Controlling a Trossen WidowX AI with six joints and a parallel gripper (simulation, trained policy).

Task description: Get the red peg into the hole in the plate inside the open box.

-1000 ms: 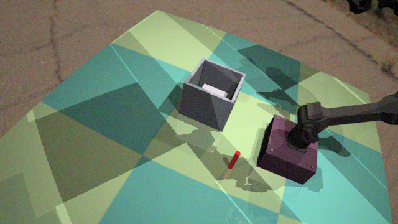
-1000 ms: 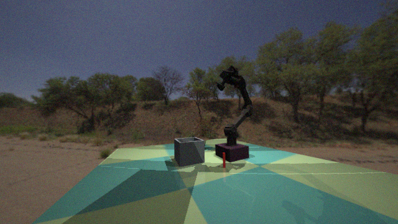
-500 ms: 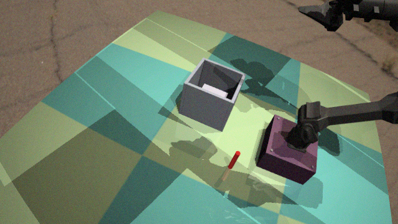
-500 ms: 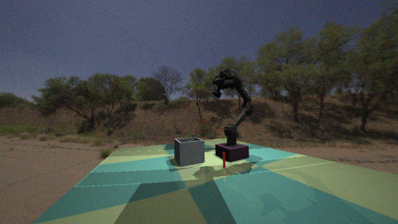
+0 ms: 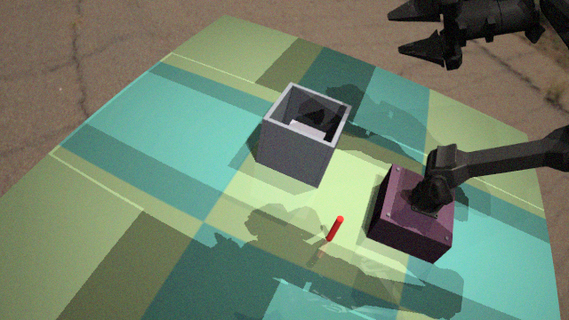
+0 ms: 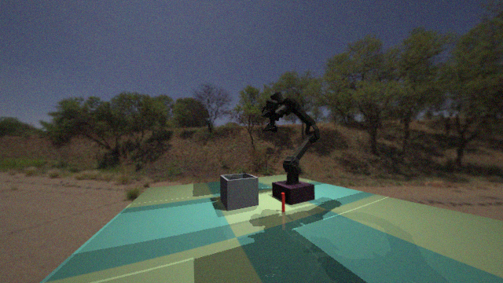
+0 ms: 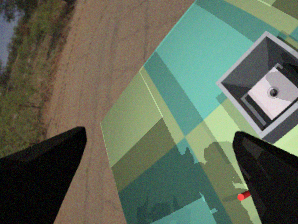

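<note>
The red peg is 3 cm behind my gripper tip, 11 cm to the left of it and 37 cm below it. Round my gripper tip: plate: 10 cm ahead, 10 cm to the right, 37 cm below.
</note>
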